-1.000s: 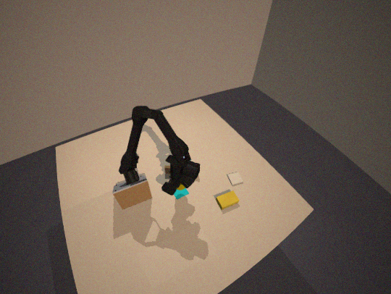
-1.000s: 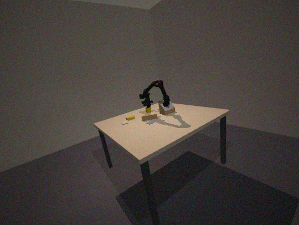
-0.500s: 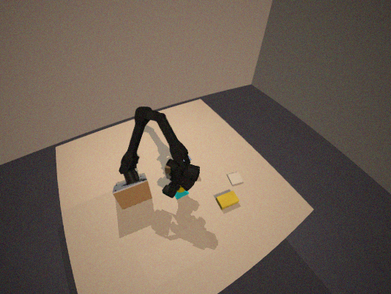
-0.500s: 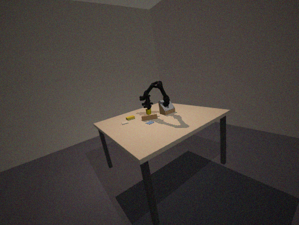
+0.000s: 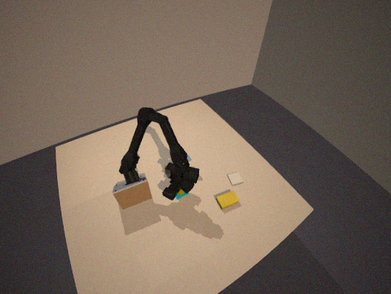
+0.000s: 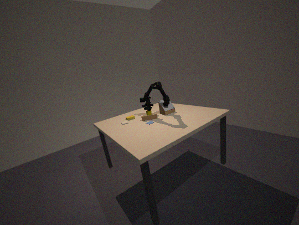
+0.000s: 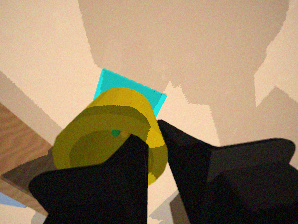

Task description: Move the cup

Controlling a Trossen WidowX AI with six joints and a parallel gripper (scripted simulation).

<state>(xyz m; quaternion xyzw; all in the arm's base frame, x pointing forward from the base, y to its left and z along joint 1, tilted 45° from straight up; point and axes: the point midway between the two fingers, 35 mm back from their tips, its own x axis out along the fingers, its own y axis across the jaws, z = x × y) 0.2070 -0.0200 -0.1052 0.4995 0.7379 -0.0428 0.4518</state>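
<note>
Right now my gripper tip is 2 cm short of the yellow cup and 2 cm to the right of it. Round my gripper tip: cyan pad 2 cm ahead, 2 cm to the left, 6 cm below; then wooden bar 8 cm ahead, 13 cm to the left, 3 cm below; then light blue pad 13 cm ahead, 24 cm to the left, 6 cm below.
</note>
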